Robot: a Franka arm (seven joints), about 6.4 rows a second.
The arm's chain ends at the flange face. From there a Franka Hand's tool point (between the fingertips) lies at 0.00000 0.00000 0.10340 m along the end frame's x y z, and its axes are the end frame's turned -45 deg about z.
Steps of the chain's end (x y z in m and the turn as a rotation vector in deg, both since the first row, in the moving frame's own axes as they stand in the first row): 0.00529 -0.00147 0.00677 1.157 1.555 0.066; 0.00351 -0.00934 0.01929 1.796 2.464 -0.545; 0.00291 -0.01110 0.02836 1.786 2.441 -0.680; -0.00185 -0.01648 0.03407 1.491 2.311 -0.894; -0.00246 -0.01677 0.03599 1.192 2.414 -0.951; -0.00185 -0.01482 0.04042 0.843 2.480 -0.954; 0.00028 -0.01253 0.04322 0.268 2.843 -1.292; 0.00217 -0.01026 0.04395 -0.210 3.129 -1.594
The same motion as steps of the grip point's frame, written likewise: 0.00824 0.00321 0.00671 -0.281 1.918 0.066; 0.01452 -0.00330 0.01914 -0.472 3.012 -0.545; 0.01530 -0.00499 0.02822 -0.463 2.989 -0.680; 0.01520 -0.01195 0.03395 -0.580 2.688 -0.894; 0.01473 -0.01208 0.03588 -0.864 2.550 -0.951; 0.01343 -0.00973 0.04031 -1.158 2.350 -0.954; 0.01306 -0.00542 0.04309 -1.821 2.200 -1.292; 0.01257 -0.00151 0.04380 -2.361 2.064 -1.594
